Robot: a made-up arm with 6 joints.
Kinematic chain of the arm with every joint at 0, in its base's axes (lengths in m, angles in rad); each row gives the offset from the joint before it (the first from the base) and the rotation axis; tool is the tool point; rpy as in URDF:
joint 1: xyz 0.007 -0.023 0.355 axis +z
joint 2: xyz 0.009 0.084 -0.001 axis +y
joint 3: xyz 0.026 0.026 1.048 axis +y
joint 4: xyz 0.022 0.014 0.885 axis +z
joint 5: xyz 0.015 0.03 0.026 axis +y
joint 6: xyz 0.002 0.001 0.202 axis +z
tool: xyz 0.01 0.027 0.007 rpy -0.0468 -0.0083 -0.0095
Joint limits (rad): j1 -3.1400..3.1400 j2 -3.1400..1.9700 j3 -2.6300..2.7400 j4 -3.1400..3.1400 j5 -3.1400..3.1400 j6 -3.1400..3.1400
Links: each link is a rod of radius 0.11 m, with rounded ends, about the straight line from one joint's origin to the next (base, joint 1, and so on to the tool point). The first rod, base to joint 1, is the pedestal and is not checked.
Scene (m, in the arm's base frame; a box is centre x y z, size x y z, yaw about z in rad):
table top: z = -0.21
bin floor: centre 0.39 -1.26 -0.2 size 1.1 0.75 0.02 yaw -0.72
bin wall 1: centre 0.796 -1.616 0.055 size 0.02 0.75 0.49 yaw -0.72
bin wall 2: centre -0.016 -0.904 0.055 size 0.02 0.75 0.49 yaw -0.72
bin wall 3: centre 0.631 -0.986 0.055 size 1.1 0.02 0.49 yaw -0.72
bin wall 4: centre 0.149 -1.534 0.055 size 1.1 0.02 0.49 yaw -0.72
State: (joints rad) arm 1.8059 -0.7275 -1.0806 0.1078 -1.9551 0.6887
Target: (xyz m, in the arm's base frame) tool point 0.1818 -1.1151 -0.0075
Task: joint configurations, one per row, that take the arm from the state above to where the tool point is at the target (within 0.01 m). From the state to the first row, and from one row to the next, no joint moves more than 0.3 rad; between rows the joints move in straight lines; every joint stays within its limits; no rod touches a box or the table.
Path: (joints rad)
1: 1.8255 -0.8063 -1.3722 0.2405 -1.8859 0.5385
2: 1.8452 -0.8851 -1.6637 0.3732 -1.8168 0.3884
3: 1.8694 -1.1304 -1.6186 0.1536 -1.9206 0.6852

